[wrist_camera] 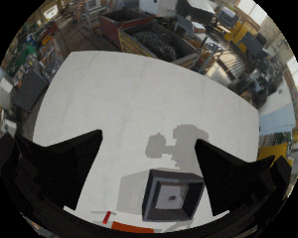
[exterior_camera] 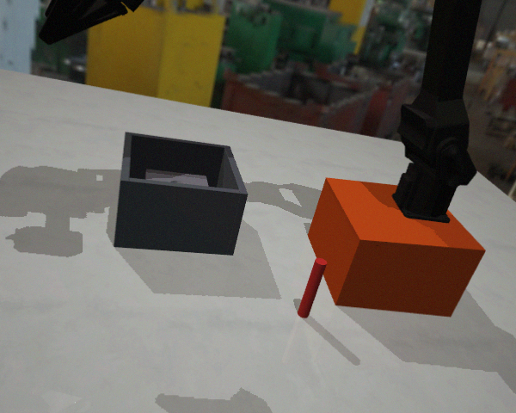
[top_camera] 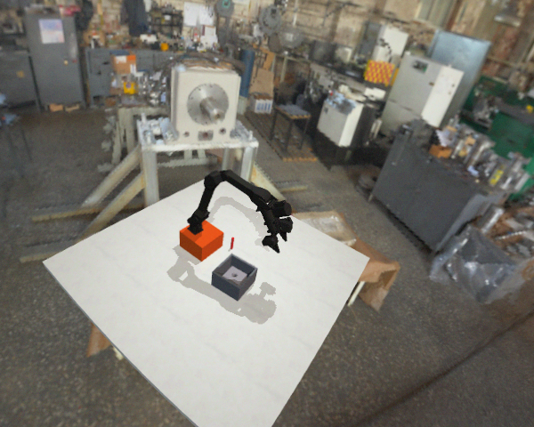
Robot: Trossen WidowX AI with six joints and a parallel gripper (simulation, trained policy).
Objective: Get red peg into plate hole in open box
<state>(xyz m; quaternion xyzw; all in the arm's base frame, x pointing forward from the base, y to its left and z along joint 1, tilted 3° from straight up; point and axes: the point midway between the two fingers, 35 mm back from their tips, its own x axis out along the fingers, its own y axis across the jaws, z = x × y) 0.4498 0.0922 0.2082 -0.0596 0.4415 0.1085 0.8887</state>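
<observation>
Now: gripper tip 32 cm past the red peg, 23 cm above it and 3 cm to the right of it. Round my gripper tip: grey plate 22 cm below, 14 cm to the right, 14 cm behind; then dark box 24 cm below, 14 cm to the right, 14 cm behind.
</observation>
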